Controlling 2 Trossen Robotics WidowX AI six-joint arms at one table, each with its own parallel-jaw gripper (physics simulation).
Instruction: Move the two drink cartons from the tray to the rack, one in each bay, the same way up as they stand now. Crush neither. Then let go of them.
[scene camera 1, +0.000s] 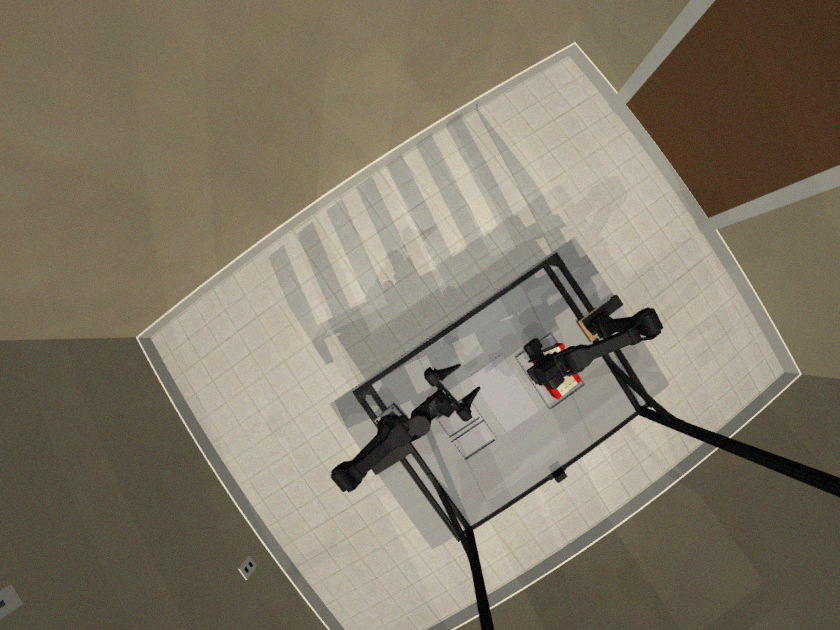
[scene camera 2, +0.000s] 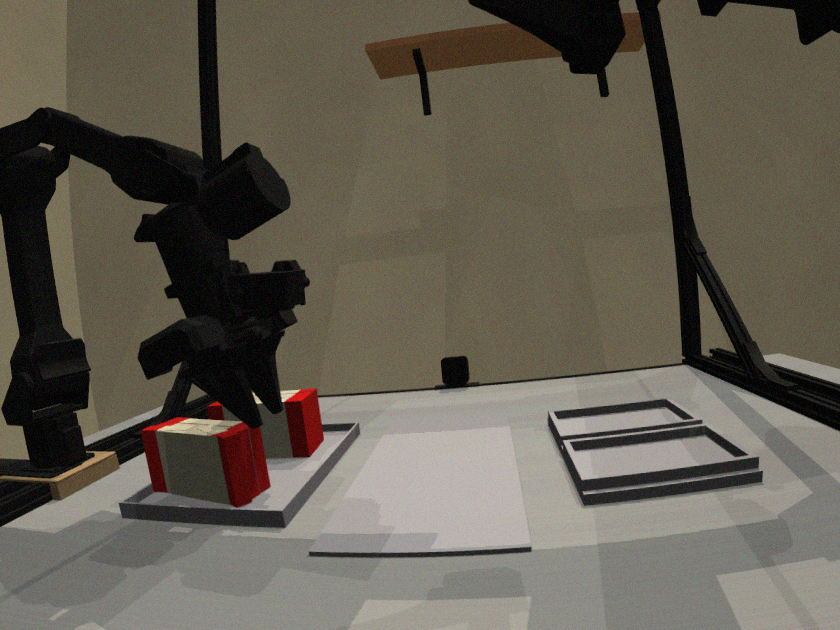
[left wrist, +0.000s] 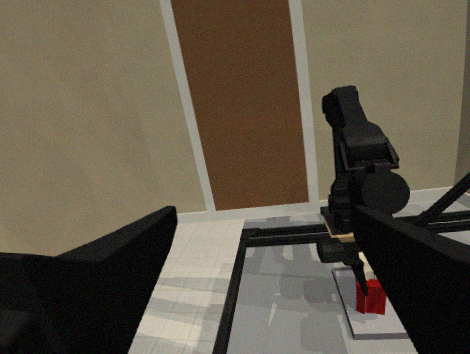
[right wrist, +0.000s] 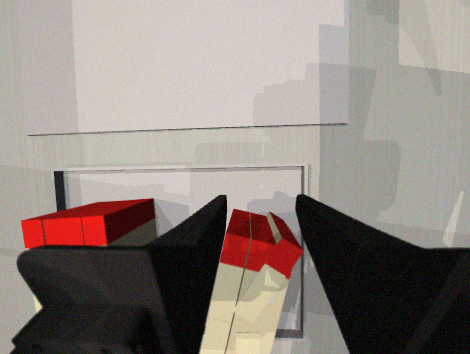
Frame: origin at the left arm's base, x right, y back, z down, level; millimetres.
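Where they show: left gripper, fingertip midpoint: (scene camera 1: 470, 375) (left wrist: 263, 214); right gripper, fingertip midpoint: (scene camera 1: 532, 366) (scene camera 2: 268, 419) (left wrist: 379, 294) (right wrist: 261, 201); left arm's base at its link origin: (scene camera 1: 391, 422); right arm's base at its link origin: (scene camera 1: 594, 324) (scene camera 2: 58, 464) (left wrist: 344, 227).
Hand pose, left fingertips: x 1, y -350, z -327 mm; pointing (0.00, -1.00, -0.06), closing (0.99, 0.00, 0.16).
Things, the pixels of their top centre, and the offset from my left fingertips. "*": a spot on its surface instead. Level surfaces: height alone.
- farther carton at its top centre: (right wrist: 73, 301) (scene camera 2: 262, 397) (scene camera 1: 565, 383) dx +319, dy -257, dz +297 mm
- two-bay rack at its top centre: (scene camera 2: 635, 430) (scene camera 1: 466, 430) dx +218, dy +152, dz +351 mm
- flat pale mat at its surface level: dz +367 mm
- small black box at a spot on its surface: (scene camera 2: 455, 370) (scene camera 1: 557, 473) * dx +596, dy -10, dz +338 mm
Two red-and-cream cartons stand in the dark-rimmed tray (scene camera 1: 550, 405) (scene camera 2: 203, 517) (right wrist: 59, 190): the nearer carton in scene camera 2 (scene camera 2: 193, 464) also shows in the right wrist view (right wrist: 250, 260) and left wrist view (left wrist: 371, 297); the farther carton (scene camera 2: 305, 423) (right wrist: 65, 231) stands beside it. My right gripper (scene camera 2: 264, 415) (right wrist: 261, 201) is partly open over the nearer carton, whose red end shows between the fingers, ungripped. The two-bay rack (scene camera 1: 480, 449) (scene camera 2: 671, 467) holds no carton. My left gripper (scene camera 1: 468, 377) (left wrist: 263, 214) is wide open and empty, high near the rack's side. Its fingertips are unclear in scene camera 2.
A flat pale mat (scene camera 1: 505, 393) (scene camera 2: 434, 488) (right wrist: 200, 65) lies between tray and rack. A small black box (scene camera 1: 559, 472) (scene camera 2: 455, 370) is at the table edge. Dark frame posts (scene camera 2: 668, 155) rise at the sides. A brown shelf (scene camera 2: 468, 48) is on the wall.
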